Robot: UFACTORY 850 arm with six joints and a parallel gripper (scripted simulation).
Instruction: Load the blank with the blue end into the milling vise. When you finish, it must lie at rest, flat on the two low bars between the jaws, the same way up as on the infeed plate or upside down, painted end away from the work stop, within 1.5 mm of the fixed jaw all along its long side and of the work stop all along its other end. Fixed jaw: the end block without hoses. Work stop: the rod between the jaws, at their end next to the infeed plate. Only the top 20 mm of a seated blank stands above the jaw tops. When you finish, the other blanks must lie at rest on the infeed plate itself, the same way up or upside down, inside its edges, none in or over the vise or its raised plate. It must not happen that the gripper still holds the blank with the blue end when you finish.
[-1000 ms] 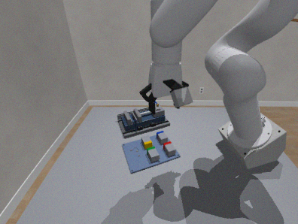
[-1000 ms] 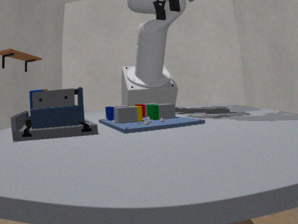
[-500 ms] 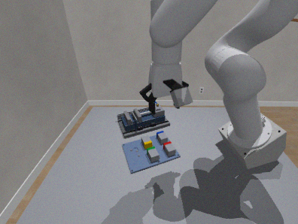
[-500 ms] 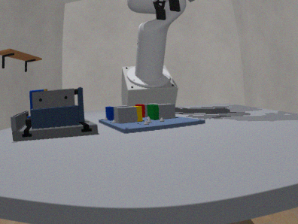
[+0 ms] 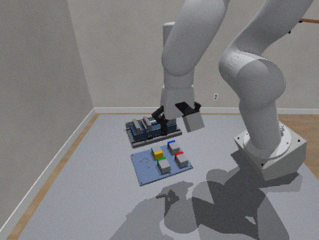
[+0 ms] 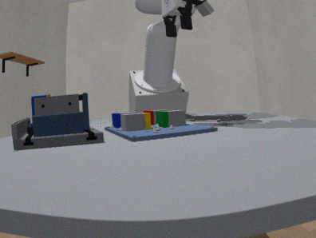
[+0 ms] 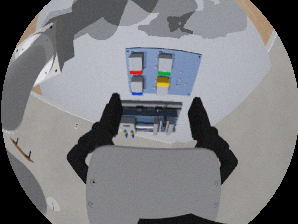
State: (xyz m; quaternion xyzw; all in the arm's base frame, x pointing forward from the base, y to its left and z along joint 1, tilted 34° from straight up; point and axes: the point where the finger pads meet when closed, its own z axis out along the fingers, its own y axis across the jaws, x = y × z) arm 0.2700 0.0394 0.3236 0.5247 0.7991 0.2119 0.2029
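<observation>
Right now my hand is 240 mm above the green-ended blank, 50 mm short of it and 40 mm to the left of it. The rest, counted from my hand: yellow-ended blank: 240 mm below, 120 mm to the right, 90 mm ahead; then red-ended blank: 240 mm below, 80 mm to the right, 30 mm behind; then plate: 260 mm below, 80 mm to the right, 70 mm ahead.
</observation>
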